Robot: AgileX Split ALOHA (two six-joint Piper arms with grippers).
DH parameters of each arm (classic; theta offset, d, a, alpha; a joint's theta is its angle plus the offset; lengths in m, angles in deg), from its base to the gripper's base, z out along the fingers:
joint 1: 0 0.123 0 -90
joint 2: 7.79 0 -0.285 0
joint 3: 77.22 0 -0.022 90
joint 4: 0 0.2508 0 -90
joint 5: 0 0 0.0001 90
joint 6: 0 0.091 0 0
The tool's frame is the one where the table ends.
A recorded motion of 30 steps. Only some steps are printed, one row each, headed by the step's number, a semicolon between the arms.
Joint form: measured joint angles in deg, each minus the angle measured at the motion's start. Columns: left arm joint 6, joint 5, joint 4, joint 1, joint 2, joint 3; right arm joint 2, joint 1, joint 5, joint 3, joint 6, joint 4.
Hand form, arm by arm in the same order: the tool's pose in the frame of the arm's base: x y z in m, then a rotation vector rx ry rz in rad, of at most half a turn. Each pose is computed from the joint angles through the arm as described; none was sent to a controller.
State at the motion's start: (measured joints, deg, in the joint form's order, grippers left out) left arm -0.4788 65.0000 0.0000 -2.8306 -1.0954 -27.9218; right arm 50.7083 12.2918 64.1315 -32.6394 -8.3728 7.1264
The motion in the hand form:
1: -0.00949 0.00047 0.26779 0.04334 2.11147 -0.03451; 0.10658 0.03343 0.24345 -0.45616 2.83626 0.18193
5: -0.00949 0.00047 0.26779 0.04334 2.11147 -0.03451; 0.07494 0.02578 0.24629 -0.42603 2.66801 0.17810
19: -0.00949 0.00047 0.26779 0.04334 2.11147 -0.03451; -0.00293 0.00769 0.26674 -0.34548 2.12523 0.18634
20: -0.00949 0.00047 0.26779 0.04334 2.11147 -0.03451; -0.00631 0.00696 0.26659 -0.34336 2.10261 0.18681
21: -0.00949 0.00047 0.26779 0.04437 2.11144 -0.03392; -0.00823 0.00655 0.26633 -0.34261 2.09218 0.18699
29: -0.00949 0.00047 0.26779 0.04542 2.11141 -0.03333; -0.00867 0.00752 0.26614 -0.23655 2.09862 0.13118
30: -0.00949 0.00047 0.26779 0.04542 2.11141 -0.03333; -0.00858 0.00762 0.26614 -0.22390 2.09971 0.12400
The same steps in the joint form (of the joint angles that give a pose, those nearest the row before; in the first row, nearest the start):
1: 0.00 0.00 0.00 0.00 0.00 0.00; -3.45 0.00 -0.42 1.30 0.13 -0.11
5: 0.00 0.00 0.00 0.00 0.00 0.00; -16.36 0.00 -1.17 5.12 0.85 -0.59
19: 0.00 0.00 0.00 0.00 0.00 0.00; -49.17 0.00 -0.06 5.31 2.47 -1.42
20: 0.00 0.00 0.00 0.00 0.00 0.00; -50.53 0.00 0.00 5.31 2.47 -1.42
21: 0.06 0.00 0.00 0.00 0.00 0.00; -51.27 0.00 0.15 5.31 2.47 -1.42
29: 0.11 0.00 0.00 0.00 0.00 0.00; -51.67 -5.79 0.26 5.31 2.47 -1.22
30: 0.11 0.00 0.00 0.00 0.00 0.00; -51.67 -6.47 0.26 5.31 2.47 -1.22

